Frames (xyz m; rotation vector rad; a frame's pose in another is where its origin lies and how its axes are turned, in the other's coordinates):
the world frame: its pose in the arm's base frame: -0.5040 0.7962 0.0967 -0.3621 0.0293 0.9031
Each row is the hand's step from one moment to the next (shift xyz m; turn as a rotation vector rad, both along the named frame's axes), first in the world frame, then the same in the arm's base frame.
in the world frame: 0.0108 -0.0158 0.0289 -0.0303 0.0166 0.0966
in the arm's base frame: 0.0153 0.0086 0.0299 -0.0439 0.0171 0.0911
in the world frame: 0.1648 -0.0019 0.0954 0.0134 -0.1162 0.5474
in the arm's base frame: 0.0921 0.1550 0.0612 0.0290 0.1199 0.5460
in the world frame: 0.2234 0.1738 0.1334 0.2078 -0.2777 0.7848
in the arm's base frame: -0.0118 0.3108 0.0346 0.2449 0.2530 0.7824
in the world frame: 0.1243 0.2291 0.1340 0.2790 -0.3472 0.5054
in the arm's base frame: -0.1163 0.2665 0.0363 0.3781 0.1788 0.5281
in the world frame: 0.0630 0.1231 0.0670 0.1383 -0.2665 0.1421
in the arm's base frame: -0.0642 0.1387 0.0155 0.2740 0.0008 0.1878
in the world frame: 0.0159 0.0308 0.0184 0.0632 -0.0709 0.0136
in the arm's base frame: -0.0162 0.0353 0.0054 0.0924 0.0126 0.0226
